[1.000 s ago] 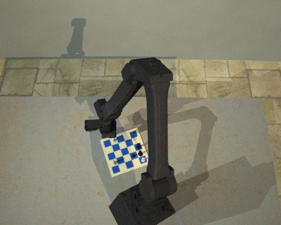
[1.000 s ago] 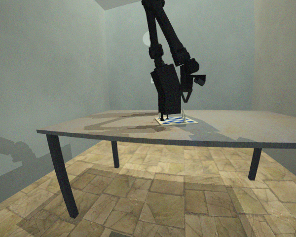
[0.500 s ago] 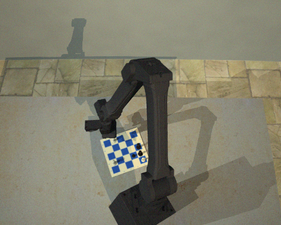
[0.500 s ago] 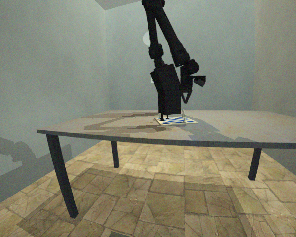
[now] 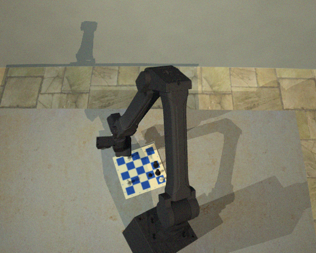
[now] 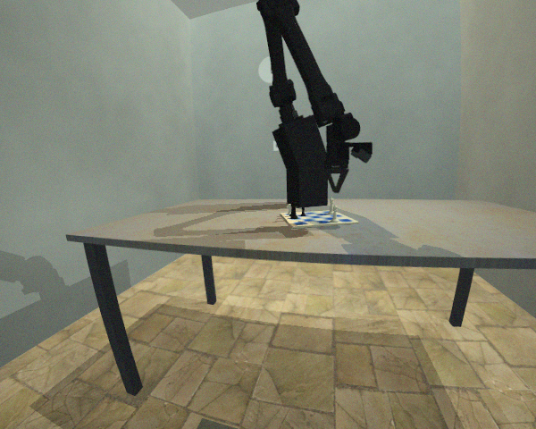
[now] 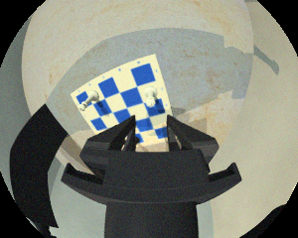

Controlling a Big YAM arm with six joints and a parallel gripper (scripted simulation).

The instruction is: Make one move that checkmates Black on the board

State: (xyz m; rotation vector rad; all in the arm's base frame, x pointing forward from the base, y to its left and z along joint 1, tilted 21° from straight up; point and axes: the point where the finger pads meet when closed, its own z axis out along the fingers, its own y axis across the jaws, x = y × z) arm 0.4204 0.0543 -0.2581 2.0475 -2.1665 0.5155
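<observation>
Now: the chessboard 7 cm behind my hand, 6 cm to the right of it and 10 cm below it.
</observation>
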